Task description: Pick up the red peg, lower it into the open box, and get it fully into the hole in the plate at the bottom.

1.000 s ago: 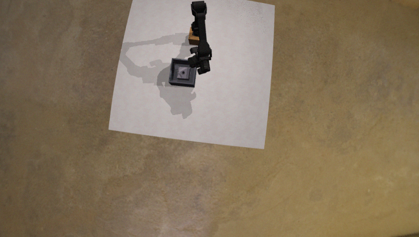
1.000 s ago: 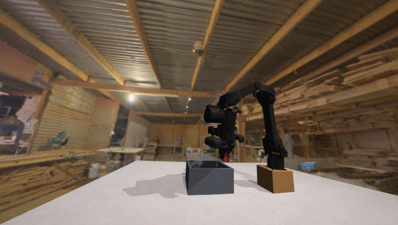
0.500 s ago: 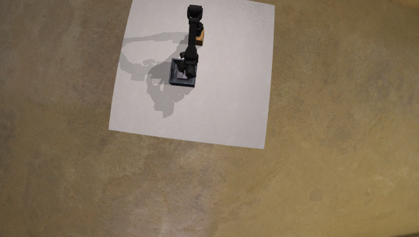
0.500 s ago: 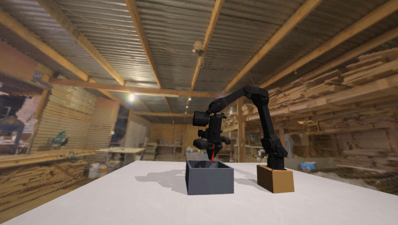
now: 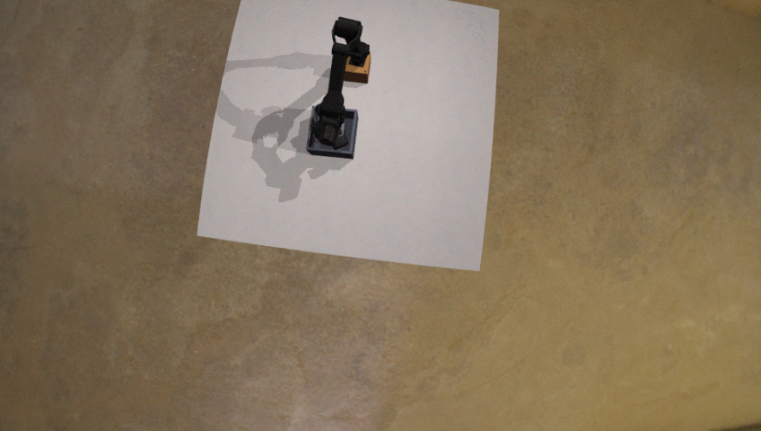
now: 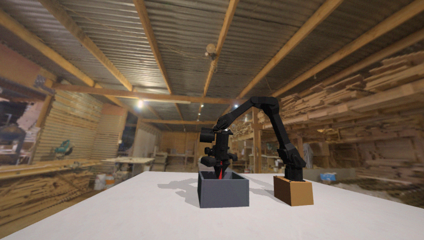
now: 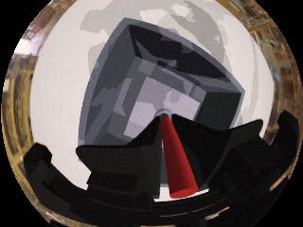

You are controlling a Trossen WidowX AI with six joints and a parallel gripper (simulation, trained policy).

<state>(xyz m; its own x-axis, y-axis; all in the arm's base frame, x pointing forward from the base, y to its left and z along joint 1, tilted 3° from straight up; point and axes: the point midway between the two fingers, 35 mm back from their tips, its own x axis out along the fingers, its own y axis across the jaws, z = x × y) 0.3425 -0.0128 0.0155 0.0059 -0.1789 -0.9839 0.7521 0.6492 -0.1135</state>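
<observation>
Right now my gripper tip is 10 mm to the right of the red peg and 30 mm below it. The rest, counted from my gripper tip: dark grey box 10 mm behind, 10 mm to the left, 60 mm below; grey plate 10 mm behind, 10 mm to the left, 40 mm below.
</observation>
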